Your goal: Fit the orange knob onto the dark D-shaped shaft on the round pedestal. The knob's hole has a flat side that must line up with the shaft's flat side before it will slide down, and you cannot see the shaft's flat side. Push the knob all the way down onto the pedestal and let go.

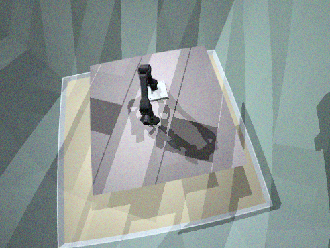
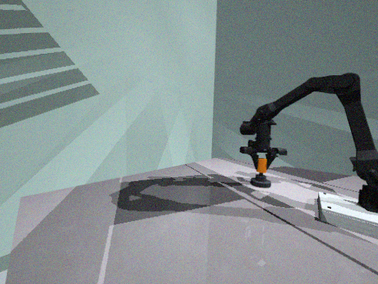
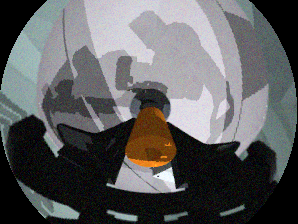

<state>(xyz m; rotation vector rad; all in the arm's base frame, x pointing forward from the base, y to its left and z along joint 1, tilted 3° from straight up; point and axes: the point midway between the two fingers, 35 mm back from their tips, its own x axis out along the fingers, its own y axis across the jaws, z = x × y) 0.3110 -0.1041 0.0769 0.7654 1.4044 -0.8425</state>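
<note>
My gripper tip is 20 mm below the orange knob. The rest, counted from my gripper tip: dark round pedestal: 40 mm below.
</note>
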